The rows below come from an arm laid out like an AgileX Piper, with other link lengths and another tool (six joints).
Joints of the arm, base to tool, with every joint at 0 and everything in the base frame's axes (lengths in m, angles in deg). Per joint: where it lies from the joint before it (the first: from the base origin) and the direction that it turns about. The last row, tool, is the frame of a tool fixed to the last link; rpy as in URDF.
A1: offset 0.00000 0.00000 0.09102 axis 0 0 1
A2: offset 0.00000 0.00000 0.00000 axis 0 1 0
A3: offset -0.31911 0.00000 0.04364 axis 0 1 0
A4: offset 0.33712 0.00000 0.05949 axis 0.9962 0 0.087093
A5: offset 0.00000 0.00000 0.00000 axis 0 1 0
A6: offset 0.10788 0.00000 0.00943 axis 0.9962 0 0.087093
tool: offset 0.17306 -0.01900 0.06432 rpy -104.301 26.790 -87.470
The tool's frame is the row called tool.
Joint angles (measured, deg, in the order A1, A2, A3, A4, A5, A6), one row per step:
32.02 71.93 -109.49 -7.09 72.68 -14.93
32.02 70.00 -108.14 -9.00 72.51 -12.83
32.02 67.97 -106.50 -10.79 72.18 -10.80
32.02 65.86 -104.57 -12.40 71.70 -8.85
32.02 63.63 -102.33 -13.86 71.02 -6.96
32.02 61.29 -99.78 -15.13 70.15 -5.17
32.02 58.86 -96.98 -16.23 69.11 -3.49
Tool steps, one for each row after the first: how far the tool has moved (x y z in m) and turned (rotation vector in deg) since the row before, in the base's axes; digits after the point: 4 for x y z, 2 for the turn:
-0.0058 -0.0158 0.0048 0.88 -0.66 -2.31
-0.0061 -0.0151 0.0035 0.91 -0.67 -2.15
-0.0064 -0.0140 0.0019 0.93 -0.62 -1.94
-0.0066 -0.0130 0.0006 0.97 -0.64 -1.74
-0.0068 -0.0118 -0.0010 0.97 -0.64 -1.49
-0.0069 -0.0106 -0.0023 0.96 -0.65 -1.25

